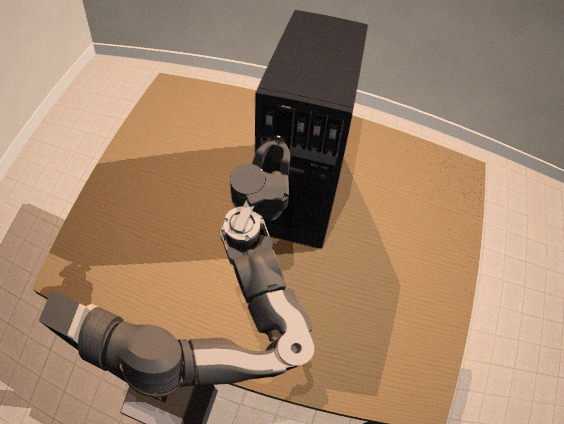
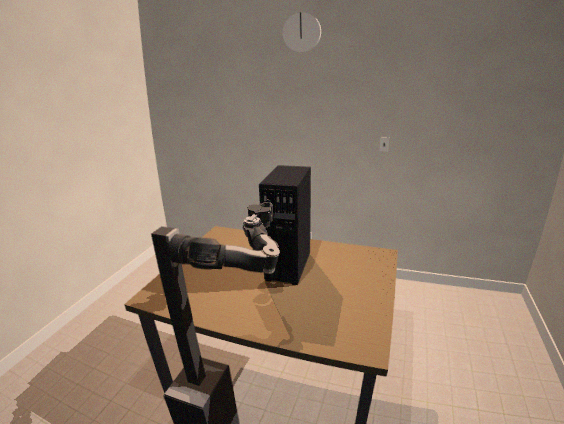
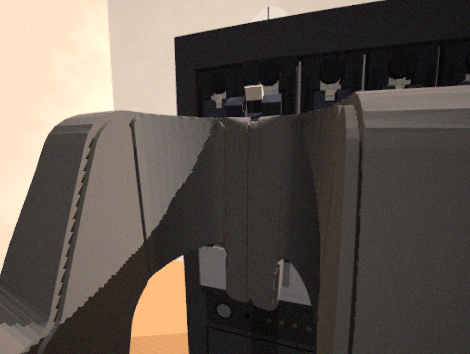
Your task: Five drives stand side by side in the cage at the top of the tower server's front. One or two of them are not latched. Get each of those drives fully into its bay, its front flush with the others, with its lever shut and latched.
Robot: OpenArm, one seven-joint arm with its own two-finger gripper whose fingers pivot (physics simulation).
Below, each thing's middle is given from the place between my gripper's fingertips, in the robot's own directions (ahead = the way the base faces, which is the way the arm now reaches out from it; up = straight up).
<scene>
The black tower server (image 1: 316, 65) is 21 cm ahead of my hand, 2 cm to the right of it and 17 cm below it.
</scene>
